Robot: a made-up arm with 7 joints. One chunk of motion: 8 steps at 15 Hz.
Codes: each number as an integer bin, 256 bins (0 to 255) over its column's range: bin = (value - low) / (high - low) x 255, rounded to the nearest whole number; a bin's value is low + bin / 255 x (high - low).
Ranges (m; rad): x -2..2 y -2..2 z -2..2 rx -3.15..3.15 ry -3.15..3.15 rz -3.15..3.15
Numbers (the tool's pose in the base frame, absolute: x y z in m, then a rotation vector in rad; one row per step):
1: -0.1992 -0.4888 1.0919 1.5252 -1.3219 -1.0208
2: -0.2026 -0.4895 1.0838 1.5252 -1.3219 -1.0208
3: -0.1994 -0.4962 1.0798 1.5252 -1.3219 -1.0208
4: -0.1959 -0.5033 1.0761 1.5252 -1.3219 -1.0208
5: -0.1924 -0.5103 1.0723 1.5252 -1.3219 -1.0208
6: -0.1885 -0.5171 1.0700 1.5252 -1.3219 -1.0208
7: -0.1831 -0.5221 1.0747 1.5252 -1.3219 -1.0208
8: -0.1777 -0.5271 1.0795 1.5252 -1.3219 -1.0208
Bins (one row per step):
1: 115 96 197 189 74 86
2: 115 96 197 189 74 86
3: 115 96 196 189 74 86
4: 115 95 196 189 74 86
5: 115 95 196 189 74 86
6: 115 95 196 189 74 86
7: 116 94 196 189 74 86
8: 116 94 196 189 74 86

